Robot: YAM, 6 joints.
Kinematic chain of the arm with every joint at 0, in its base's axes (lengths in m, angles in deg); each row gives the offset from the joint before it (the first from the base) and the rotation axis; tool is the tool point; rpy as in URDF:
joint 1: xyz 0 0 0.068 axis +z
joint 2: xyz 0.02 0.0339 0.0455 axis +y
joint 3: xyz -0.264 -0.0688 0 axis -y
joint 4: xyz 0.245 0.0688 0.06 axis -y
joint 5: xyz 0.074 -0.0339 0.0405 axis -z
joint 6: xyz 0.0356 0 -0.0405 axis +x
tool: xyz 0 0 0 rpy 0 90 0
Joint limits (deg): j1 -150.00..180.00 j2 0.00..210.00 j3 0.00..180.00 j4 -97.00..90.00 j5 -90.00..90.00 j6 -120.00..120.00
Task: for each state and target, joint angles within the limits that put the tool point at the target. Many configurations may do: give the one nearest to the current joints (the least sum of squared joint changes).
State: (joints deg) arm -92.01 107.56 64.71 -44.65 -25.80 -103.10
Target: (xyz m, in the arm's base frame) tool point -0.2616 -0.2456 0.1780
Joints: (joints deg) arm -138.89 106.19 72.61 -41.44 -21.53 -103.10
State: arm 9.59 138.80 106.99 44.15 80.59 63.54
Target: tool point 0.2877 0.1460 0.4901
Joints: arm 33.24 91.55 90.62 50.91 90.00 63.54
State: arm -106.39 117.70 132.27 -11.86 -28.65 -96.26
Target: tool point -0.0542 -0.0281 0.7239
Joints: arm -150.00 82.30 152.25 -6.37 4.45 -96.26
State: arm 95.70 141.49 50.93 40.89 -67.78 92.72
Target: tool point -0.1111 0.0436 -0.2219
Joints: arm 142.63 189.57 50.52 35.97 -67.04 92.72
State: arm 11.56 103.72 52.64 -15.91 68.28 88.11
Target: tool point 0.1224 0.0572 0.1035
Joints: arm 39.44 81.31 19.65 -40.71 70.60 88.11
